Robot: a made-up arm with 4 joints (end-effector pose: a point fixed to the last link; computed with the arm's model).
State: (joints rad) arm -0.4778 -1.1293 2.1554 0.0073
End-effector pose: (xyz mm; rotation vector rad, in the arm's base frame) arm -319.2 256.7 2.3 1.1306 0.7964 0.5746
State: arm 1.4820 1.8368 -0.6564 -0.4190
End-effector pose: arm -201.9 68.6 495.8 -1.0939 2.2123 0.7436
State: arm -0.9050 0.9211 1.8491 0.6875
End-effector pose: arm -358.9 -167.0 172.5 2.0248 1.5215 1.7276
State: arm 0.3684 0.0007 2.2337 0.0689
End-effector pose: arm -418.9 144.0 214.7 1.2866 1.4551 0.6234
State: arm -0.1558 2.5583 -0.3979 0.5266
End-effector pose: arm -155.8 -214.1 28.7 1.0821 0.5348 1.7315
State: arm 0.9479 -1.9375 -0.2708 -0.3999
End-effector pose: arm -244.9 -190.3 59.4 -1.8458 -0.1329 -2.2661
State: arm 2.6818 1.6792 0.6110 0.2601
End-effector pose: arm -269.7 379.6 197.1 -0.6528 1.9514 -0.9422
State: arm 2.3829 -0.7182 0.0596 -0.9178
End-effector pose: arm -392.5 -12.2 192.3 1.7806 -0.7368 2.3190
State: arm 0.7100 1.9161 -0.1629 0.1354
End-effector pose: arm -219.2 -152.5 384.5 -0.0370 1.5128 1.3009
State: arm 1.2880 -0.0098 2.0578 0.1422
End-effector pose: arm -420.4 147.6 124.8 0.3257 1.4480 -0.1813
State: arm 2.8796 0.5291 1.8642 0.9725
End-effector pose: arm -391.2 135.6 29.8 -1.1358 0.4062 -1.4839
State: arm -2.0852 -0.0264 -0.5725 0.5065
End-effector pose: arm -351.7 62.7 88.8 0.7884 0.2314 0.3095
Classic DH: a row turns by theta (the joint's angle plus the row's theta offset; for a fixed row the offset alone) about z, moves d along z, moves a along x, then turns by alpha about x. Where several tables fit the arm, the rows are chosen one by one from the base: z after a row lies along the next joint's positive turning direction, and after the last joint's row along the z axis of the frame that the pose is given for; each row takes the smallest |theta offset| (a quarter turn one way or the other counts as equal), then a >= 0, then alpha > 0; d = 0 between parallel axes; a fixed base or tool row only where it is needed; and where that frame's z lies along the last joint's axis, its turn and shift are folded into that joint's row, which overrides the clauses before.
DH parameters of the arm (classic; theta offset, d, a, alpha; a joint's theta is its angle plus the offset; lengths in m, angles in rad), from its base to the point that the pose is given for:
base (fixed): 1.5708 0.1567 0.069 -1.5708
joint 1: 0.947 0.033 -0.0334 2.4942
joint 2: 0.9713 -0.057 0.1864 0.6697
joint 3: -1.3301 -0.2251 0.0013 2.0447
joint 4: 0.594 0.0179 0.0273 -2.2771
tool (fixed): -0.2238 -0.054 0 0

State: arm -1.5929 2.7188 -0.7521 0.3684
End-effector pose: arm -136.1 201.4 -125.9 1.8890 -1.0869 1.8484
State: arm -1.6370 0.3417 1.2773 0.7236
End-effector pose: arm -404.0 -7.3 135.6 1.9843 0.7287 1.3823
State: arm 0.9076 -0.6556 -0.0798 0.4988
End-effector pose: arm -348.3 -3.6 103.0 -2.0837 0.2625 -0.7030
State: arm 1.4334 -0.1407 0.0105 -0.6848
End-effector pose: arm -410.6 94.0 181.9 -1.5909 1.9041 -1.0334
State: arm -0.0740 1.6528 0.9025 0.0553
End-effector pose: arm -272.0 -246.8 255.0 1.1956 1.5084 2.0982
